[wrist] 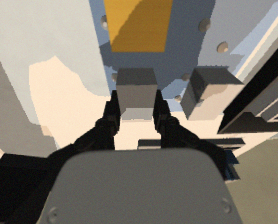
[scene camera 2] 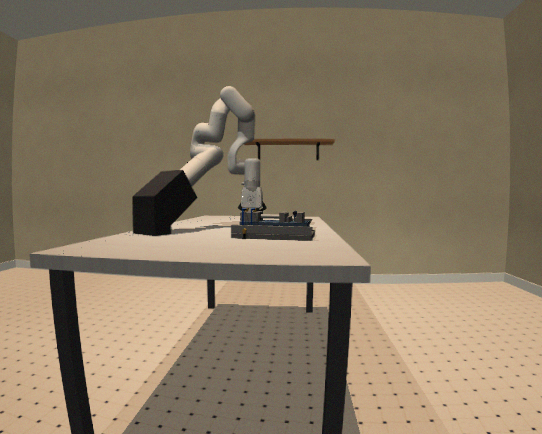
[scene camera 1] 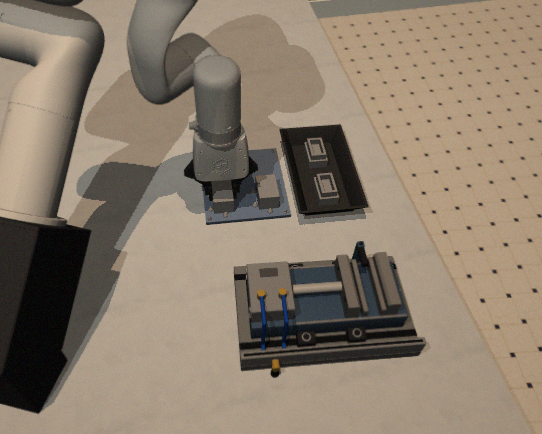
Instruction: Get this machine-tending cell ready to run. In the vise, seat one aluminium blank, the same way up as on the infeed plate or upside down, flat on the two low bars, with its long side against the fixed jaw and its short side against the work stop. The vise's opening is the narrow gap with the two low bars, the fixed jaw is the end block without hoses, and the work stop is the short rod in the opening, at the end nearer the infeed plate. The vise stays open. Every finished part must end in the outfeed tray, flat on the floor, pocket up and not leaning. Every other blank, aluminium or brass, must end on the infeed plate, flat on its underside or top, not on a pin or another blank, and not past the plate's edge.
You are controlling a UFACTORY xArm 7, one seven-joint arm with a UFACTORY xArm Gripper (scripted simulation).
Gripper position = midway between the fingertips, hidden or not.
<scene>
In view: my gripper (scene camera 1: 222,194), an aluminium blank (wrist: 136,88) and an aluminium blank (scene camera 1: 266,187).
My gripper also shows in the wrist view (wrist: 136,98).
</scene>
